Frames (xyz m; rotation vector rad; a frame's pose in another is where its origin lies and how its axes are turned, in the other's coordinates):
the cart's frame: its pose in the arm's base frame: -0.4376 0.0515 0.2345 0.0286 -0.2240 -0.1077
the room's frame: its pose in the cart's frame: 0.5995 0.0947 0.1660 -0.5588 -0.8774 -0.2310
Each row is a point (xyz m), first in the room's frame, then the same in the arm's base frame.
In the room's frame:
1: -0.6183 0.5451 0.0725
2: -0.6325 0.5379 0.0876
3: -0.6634 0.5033 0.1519
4: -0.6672 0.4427 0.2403
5: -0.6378 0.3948 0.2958
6: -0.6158 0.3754 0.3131
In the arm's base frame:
1: 0.1055 0.5818 -0.1236
2: 0.0847 0.5860 -0.1290
3: 0.0067 0.5995 -0.1248
4: -0.0911 0.6060 -0.0813
5: -0.1442 0.6007 -0.0230
6: -0.1577 0.5949 0.0077

